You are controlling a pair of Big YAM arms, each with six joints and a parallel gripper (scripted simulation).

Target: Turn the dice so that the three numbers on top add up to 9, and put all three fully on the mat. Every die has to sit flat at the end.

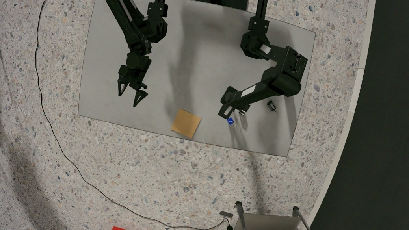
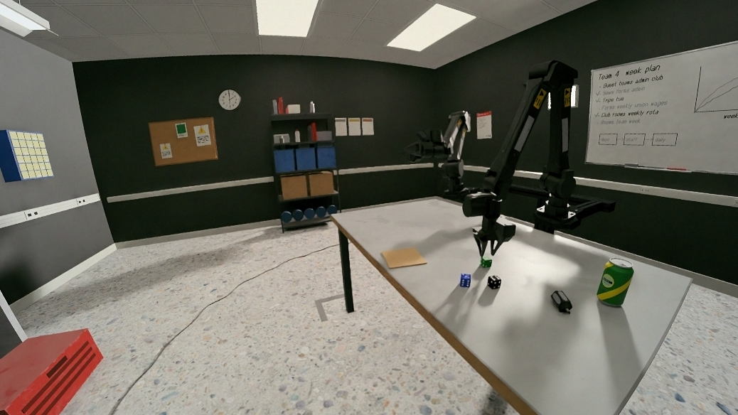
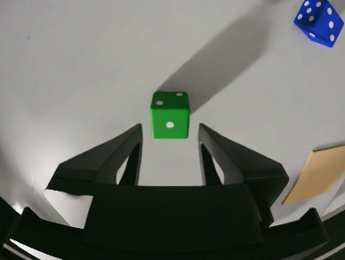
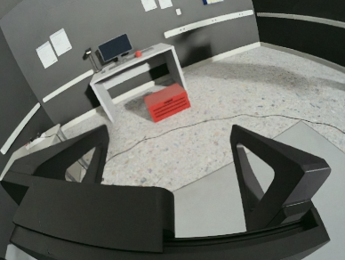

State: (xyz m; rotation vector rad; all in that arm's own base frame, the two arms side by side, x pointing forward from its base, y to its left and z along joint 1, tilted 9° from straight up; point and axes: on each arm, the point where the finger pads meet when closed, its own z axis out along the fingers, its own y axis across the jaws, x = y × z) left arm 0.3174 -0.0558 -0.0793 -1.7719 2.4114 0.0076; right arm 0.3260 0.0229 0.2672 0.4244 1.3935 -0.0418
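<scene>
Right now my left hand is 30 mm above the green die. From my left hand the other things lie so: black die 90 mm ahead, 100 mm to the left, 30 mm below; blue die 150 mm ahead, 40 mm to the left, 30 mm below; brown square mat 210 mm ahead, 220 mm to the right, 40 mm below.
</scene>
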